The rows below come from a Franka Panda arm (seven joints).
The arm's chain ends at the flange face. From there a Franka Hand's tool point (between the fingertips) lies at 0.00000 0.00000 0.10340 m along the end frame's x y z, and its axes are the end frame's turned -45 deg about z.
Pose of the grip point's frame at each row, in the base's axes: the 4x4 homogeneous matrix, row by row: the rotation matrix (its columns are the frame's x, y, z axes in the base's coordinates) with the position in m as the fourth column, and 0 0 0 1 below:
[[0.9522, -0.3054, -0.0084, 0.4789], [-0.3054, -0.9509, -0.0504, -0.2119], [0.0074, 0.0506, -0.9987, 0.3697], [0, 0, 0, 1]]
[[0.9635, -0.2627, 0.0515, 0.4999], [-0.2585, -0.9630, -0.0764, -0.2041], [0.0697, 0.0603, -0.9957, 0.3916], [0, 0, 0, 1]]
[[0.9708, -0.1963, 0.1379, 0.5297], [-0.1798, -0.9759, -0.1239, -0.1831], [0.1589, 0.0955, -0.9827, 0.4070], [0, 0, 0, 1]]
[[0.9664, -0.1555, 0.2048, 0.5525], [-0.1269, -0.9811, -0.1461, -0.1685], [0.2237, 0.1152, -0.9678, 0.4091], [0, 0, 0, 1]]
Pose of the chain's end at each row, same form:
[[0.4574, -0.8893, -0.0084, 0.4798], [-0.8883, -0.4564, -0.0504, -0.2067], [0.0410, 0.0305, -0.9987, 0.4730], [0, 0, 0, 1]]
[[0.4955, -0.8671, 0.0515, 0.4946], [-0.8637, -0.4982, -0.0764, -0.1962], [0.0919, -0.0066, -0.9957, 0.4946], [0, 0, 0, 1]]
[[0.5477, -0.8253, 0.1379, 0.5154], [-0.8172, -0.5629, -0.1239, -0.1703], [0.1799, -0.0448, -0.9827, 0.5086], [0, 0, 0, 1]]
[[0.5734, -0.7933, 0.2048, 0.5313], [-0.7835, -0.6040, -0.1461, -0.1534], [0.2396, -0.0767, -0.9678, 0.5092], [0, 0, 0, 1]]

